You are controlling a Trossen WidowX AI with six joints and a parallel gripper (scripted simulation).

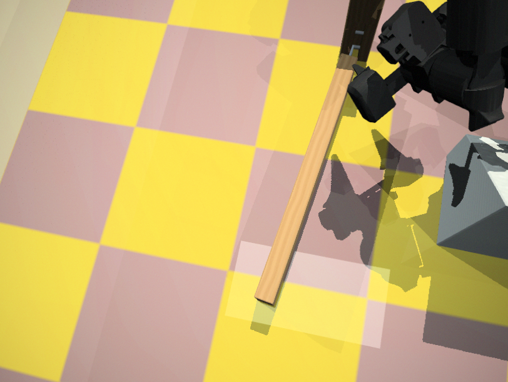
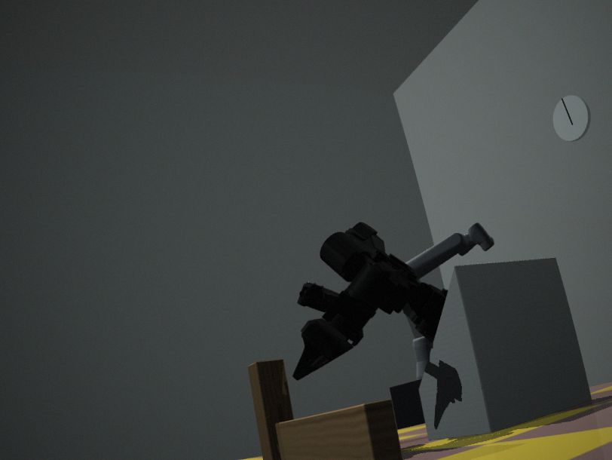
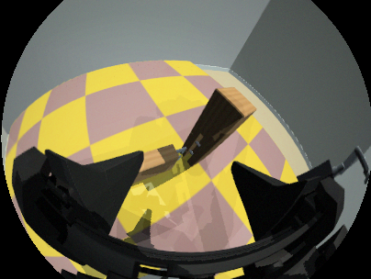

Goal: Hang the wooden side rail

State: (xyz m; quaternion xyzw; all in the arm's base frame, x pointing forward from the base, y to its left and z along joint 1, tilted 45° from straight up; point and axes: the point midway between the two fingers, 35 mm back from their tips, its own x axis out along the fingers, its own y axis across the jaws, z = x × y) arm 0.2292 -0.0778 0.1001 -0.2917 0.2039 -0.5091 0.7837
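The dark wooden headboard post lies 20 mm ahead of my gripper tip, 90 mm to the right of it and 60 mm below it.
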